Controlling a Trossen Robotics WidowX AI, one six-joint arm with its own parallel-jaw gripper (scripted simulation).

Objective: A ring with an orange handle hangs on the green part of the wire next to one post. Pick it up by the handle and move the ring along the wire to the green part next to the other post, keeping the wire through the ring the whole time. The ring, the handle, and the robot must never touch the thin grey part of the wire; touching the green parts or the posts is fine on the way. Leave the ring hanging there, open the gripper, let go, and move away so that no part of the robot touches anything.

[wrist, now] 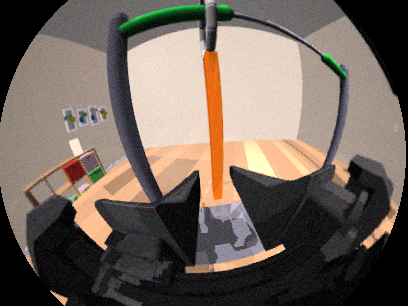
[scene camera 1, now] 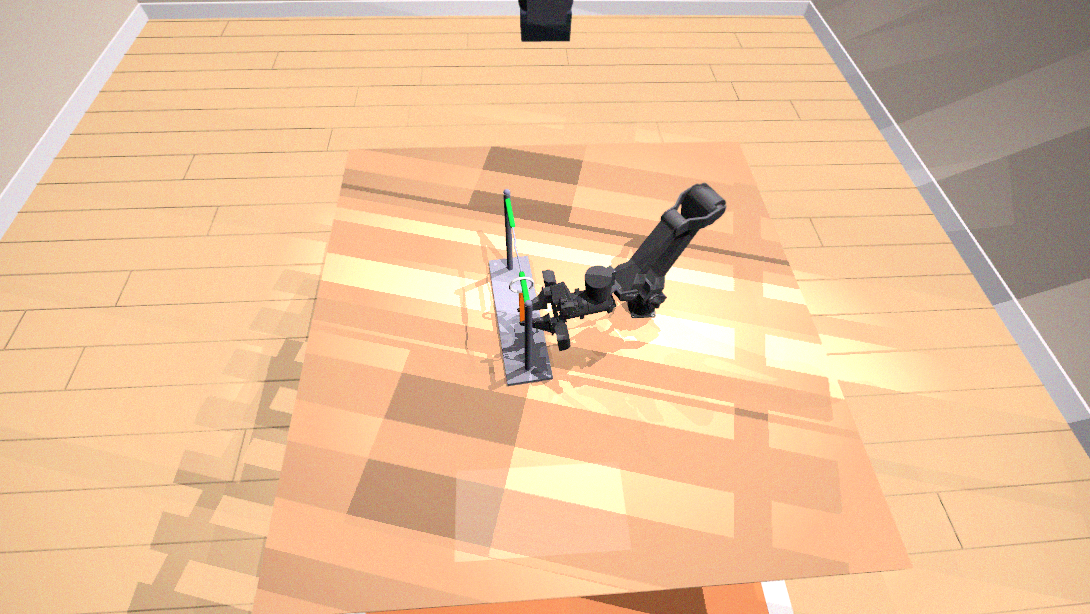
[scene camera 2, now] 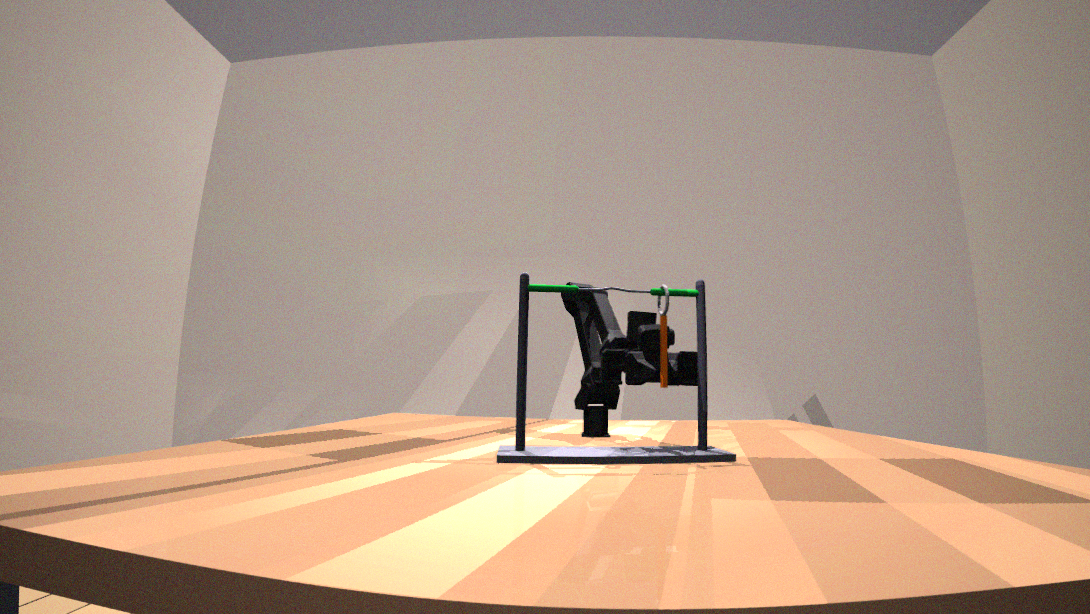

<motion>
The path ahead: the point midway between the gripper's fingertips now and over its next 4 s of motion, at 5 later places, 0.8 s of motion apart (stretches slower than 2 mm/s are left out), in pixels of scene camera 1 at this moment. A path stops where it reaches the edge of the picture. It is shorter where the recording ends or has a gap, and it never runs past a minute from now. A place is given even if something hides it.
My gripper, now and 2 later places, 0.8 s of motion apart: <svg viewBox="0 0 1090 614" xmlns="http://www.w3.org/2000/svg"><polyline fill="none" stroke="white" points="518,317 534,313 551,309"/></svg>
</motion>
